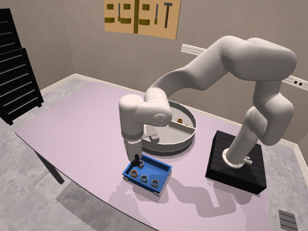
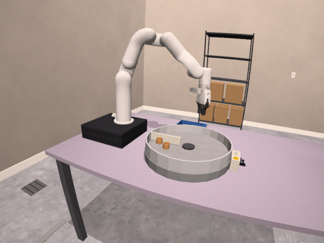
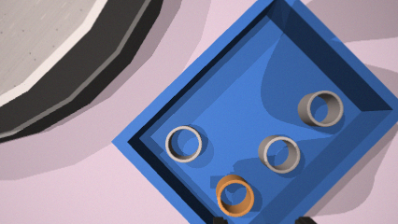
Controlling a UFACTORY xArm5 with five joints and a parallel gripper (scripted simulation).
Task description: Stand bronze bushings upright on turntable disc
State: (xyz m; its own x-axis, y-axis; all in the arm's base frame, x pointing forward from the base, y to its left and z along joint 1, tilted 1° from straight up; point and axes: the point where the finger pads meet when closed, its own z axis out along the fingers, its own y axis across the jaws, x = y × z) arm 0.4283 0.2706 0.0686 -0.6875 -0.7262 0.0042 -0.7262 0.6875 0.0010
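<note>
My hand is 50 mm past the blue crate, 30 mm to the left of it and 120 mm above it. The rest, counted from my hand: turntable disc: 20 mm ahead, 370 mm to the right, 90 mm below.
</note>
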